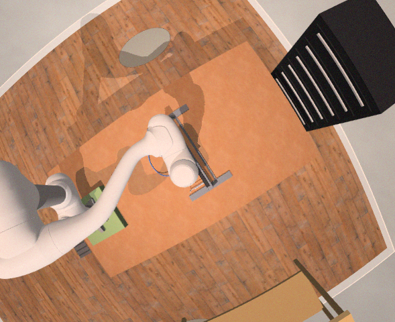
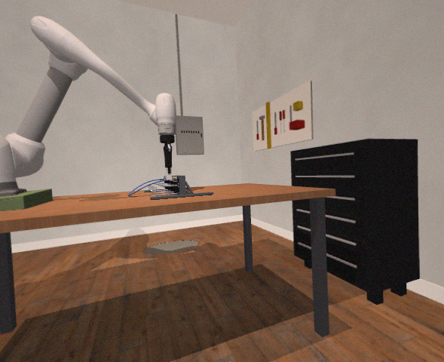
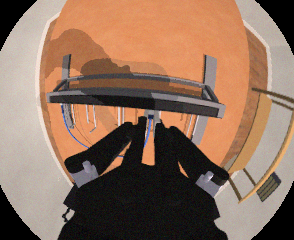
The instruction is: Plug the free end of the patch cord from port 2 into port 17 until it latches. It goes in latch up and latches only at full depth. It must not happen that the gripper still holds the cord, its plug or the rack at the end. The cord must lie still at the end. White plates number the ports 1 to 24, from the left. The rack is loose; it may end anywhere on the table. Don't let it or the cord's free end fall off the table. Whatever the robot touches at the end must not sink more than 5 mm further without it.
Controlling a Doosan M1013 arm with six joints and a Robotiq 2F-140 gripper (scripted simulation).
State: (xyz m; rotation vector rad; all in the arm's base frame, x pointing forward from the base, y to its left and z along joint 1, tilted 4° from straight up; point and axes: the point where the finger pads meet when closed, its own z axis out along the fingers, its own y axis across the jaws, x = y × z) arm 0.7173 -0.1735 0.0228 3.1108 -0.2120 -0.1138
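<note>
My gripper is now 3 cm above the pale plug and 1 cm short of it.
</note>
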